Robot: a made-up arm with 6 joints. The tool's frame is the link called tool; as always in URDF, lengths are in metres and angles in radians.
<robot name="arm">
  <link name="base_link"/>
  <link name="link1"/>
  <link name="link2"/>
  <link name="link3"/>
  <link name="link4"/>
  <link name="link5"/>
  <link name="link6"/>
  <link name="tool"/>
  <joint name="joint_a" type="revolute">
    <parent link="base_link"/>
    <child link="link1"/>
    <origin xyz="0 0 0.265" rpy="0 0 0"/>
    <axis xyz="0 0 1"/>
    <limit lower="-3.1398" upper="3.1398" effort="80" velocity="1.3"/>
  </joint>
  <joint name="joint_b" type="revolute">
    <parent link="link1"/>
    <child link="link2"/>
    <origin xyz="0 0 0" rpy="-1.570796 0 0"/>
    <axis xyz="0 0 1"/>
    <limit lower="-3.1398" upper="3.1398" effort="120" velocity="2.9"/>
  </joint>
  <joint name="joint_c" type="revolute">
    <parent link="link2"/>
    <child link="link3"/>
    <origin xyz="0 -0.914 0" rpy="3.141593 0 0"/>
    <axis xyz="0 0 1"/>
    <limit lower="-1.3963" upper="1.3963" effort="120" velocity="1.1"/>
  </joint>
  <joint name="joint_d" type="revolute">
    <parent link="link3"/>
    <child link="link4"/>
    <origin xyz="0 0 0" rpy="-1.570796 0 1.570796"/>
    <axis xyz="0 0 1"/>
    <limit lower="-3.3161" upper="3.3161" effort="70" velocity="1.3"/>
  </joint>
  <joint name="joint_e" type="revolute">
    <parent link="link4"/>
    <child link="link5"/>
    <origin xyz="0 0 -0.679" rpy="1.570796 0 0"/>
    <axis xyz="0 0 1"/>
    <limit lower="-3.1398" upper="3.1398" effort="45" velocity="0.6"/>
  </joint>
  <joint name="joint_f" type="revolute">
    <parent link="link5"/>
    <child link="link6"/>
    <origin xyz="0 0 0.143" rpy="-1.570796 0 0"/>
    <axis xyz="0 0 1"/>
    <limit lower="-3.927" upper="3.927" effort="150" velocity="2.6"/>
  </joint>
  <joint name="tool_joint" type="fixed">
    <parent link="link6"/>
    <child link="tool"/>
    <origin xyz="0 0 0" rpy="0 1.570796 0"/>
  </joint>
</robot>
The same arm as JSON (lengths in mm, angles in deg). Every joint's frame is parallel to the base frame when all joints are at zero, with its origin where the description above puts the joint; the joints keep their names.
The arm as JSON. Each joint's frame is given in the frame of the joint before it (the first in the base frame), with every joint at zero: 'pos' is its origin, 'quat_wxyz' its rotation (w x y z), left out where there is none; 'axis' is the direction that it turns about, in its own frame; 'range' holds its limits. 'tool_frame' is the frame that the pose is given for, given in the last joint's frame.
{"length_unit": "mm", "angle_unit": "deg", "joints": [{"joint": "joint_a", "pos": [0.0, 0.0, 265.0], "axis": [0.0, 0.0, 1.0], "range": [-179.9, 179.9]}, {"joint": "joint_b", "pos": [0.0, 0.0, 0.0], "axis": [0.0, 1.0, 0.0], "range": [-179.9, 179.9]}, {"joint": "joint_c", "pos": [0.0, 0.0, 914.0], "axis": [0.0, -1.0, 0.0], "range": [-80.0, 80.0]}, {"joint": "joint_d", "pos": [0.0, 0.0, 0.0], "axis": [-1.0, 0.0, 0.0], "range": [-190.0, 190.0]}, {"joint": "joint_e", "pos": [679.0, 0.0, 0.0], "axis": [0.0, -1.0, 0.0], "range": [-179.9, 179.9]}, {"joint": "joint_f", "pos": [0.0, -143.0, 0.0], "axis": [-1.0, 0.0, 0.0], "range": [-225.0, 225.0]}], "tool_frame": {"pos": [0.0, 0.0, 0.0], "quat_wxyz": [1.0, 0.0, 0.0, 0.0]}}
